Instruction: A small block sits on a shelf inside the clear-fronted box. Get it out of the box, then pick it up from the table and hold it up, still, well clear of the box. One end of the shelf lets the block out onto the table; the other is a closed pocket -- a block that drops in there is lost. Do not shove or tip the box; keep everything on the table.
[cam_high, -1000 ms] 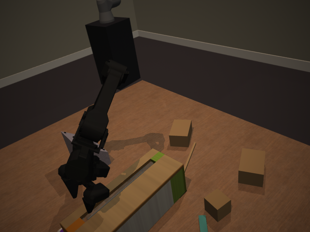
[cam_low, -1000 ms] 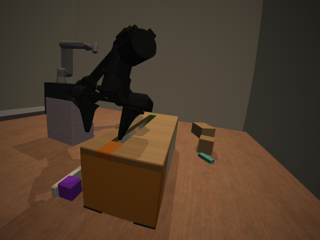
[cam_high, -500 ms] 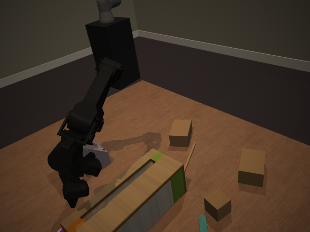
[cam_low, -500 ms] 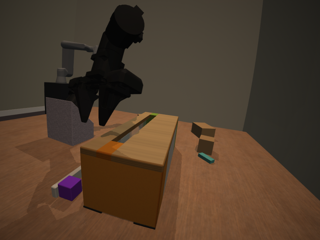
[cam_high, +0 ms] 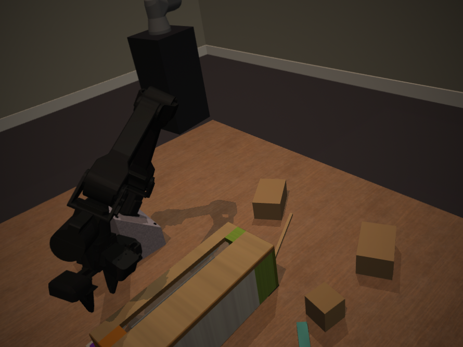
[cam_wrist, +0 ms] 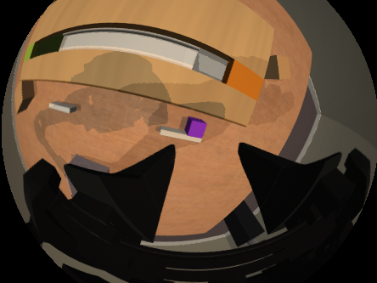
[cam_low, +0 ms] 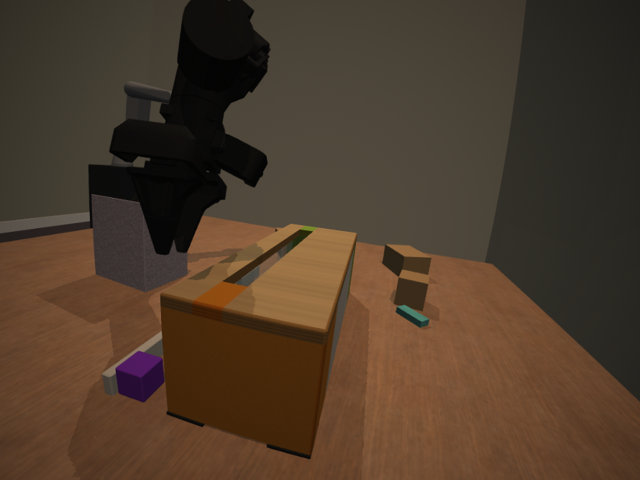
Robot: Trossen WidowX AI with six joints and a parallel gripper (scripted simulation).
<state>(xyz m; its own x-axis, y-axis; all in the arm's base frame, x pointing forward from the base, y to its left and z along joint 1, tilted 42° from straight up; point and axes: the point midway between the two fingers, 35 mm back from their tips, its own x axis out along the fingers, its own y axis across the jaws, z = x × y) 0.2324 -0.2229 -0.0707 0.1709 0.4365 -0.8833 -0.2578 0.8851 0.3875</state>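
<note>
Now: the purple block 2 cm behind my gripper tip, 3 cm to the right of it and 13 cm below it. From my gripper tip the other things lie so: thin stick: 10 cm ahead, 47 cm to the left, 14 cm below; teal strip: 31 cm ahead, 24 cm to the left, 14 cm below; wooden-topped box: 7 cm ahead, 14 cm to the left, 8 cm below.
</note>
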